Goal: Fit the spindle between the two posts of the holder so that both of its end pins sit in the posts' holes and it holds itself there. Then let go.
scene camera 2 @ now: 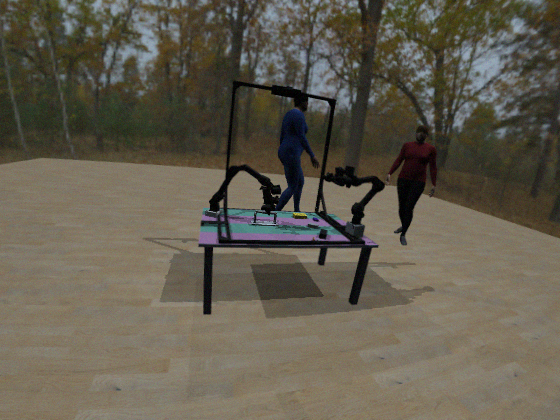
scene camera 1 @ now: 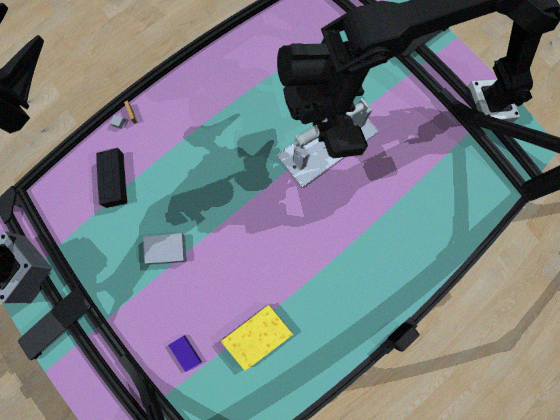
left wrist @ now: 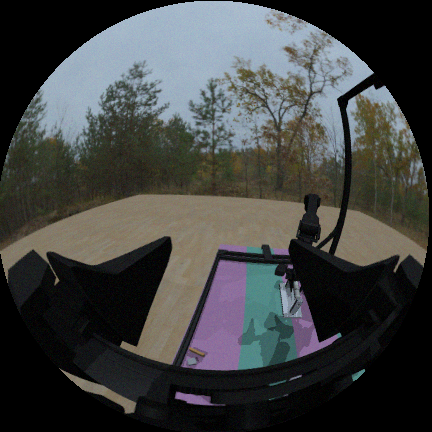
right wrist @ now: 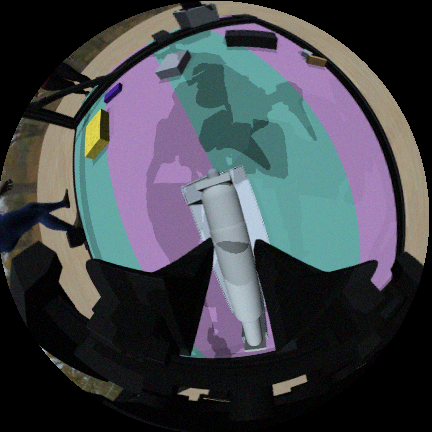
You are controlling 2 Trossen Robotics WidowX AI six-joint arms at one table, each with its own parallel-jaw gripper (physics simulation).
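Frame: origin at the left arm's base, x ahead, y left, z up, level; centimetres.
Seen in the pictures: left gripper, fingertip midpoint: [scene camera 2: 325, 177] [scene camera 1: 22, 20] [left wrist: 232, 244]; right gripper, fingertip midpoint: [scene camera 2: 269, 214] [scene camera 1: 318, 133] [left wrist: 294, 292] [right wrist: 234, 244]; left arm's base at its link origin: [scene camera 2: 356, 223] [scene camera 1: 2, 266]; right arm's base at its link origin: [scene camera 2: 214, 210] [scene camera 1: 496, 98].
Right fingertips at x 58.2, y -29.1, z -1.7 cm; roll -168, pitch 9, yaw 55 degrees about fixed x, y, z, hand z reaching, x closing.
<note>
Pixels of each thing's top centre, then the offset from my right fingertips to it.
- light grey spindle at its top centre: [right wrist: 242, 297] [scene camera 1: 333, 119] [left wrist: 295, 282] dx +2.8, dy -0.8, dz +2.6 cm
- white holder at its top centre: [right wrist: 238, 252] [scene camera 1: 329, 142] [left wrist: 289, 297] [scene camera 2: 264, 222] dx +2.8, dy -1.6, dz -7.0 cm
- black box at its top centre: [scene camera 1: 108, 175] [right wrist: 250, 32] dx -31.1, dy +27.1, dz -4.4 cm
- grey box at its top centre: [scene camera 1: 162, 248] [right wrist: 171, 59] dx -33.9, dy +8.6, dz -5.3 cm
- yellow sponge-like block at its top centre: [scene camera 1: 256, 338] [right wrist: 91, 131] dx -34.7, dy -15.1, dz -4.9 cm
- blue block at its top centre: [scene camera 1: 184, 354] [right wrist: 110, 91] dx -46.2, dy -7.1, dz -6.4 cm
- small orange piece at its top centre: [scene camera 1: 128, 109] [right wrist: 317, 57] dx -18.4, dy +34.9, dz -5.5 cm
- small grey piece at its top centre: [scene camera 1: 116, 120] dx -21.8, dy +36.0, dz -6.4 cm
The light grey spindle [scene camera 1: 306, 135] [right wrist: 227, 225] is between the fingers of my right gripper [scene camera 2: 268, 210] [right wrist: 234, 244], which is shut on its middle. It is held over the white holder [scene camera 1: 310, 172] [left wrist: 285, 300], lengthwise along the base. In the right wrist view, its far end pin [right wrist: 213, 172] overlaps the top of one post, and its near pin [right wrist: 253, 332] shows close to the other post. In scene camera 1 the arm covers much of the middle. Whether either pin sits in a hole cannot be told. My left gripper [scene camera 2: 327, 176] [left wrist: 232, 244] is open and empty, raised away from the holder.
A black box [scene camera 1: 111, 177] [right wrist: 251, 39], a grey box [scene camera 1: 163, 248] [right wrist: 173, 64], a yellow sponge-like block [scene camera 1: 257, 337] [right wrist: 96, 134] and a blue block [scene camera 1: 184, 353] lie on the table. A small orange piece [scene camera 1: 130, 111] and a small grey piece [scene camera 1: 117, 121] lie near the frame rail.
</note>
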